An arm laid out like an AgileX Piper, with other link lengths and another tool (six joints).
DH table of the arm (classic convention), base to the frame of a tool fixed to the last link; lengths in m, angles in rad. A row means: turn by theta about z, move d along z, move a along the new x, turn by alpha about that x. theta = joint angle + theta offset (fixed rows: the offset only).
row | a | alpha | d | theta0
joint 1 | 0 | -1.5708 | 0.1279 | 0
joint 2 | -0.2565 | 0 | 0 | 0.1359
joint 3 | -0.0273 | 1.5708 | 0 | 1.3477
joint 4 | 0 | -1.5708 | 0.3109 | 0
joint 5 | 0 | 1.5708 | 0 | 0
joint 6 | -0.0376 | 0.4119 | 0.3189 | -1.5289
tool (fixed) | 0 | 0 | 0.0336 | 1.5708
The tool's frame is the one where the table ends.
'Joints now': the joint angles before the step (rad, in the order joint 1, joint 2, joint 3, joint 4, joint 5, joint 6). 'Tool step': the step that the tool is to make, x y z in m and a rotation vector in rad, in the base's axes. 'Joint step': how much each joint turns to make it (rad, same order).
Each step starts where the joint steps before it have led.
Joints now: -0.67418, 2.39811, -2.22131, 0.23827, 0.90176, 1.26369
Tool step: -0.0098, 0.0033, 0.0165, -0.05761, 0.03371, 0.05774
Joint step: 0.00192, -0.05984, 0.04209, -0.03369, 0.01903, -0.05983
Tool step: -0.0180, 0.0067, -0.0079, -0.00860, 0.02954, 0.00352
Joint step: -0.00001, -0.07856, 0.13646, -0.01843, -0.03918, -0.01117
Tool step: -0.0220, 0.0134, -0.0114, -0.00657, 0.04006, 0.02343
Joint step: -0.00001, -0.08573, 0.14906, -0.01264, -0.03221, -0.03212
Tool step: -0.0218, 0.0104, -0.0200, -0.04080, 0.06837, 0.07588
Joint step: -0.00003, -0.05093, 0.11514, -0.03332, -0.02668, -0.08392
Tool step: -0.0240, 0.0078, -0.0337, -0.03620, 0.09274, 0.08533
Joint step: 0.00006, -0.00754, 0.08143, -0.05145, -0.01716, -0.08108
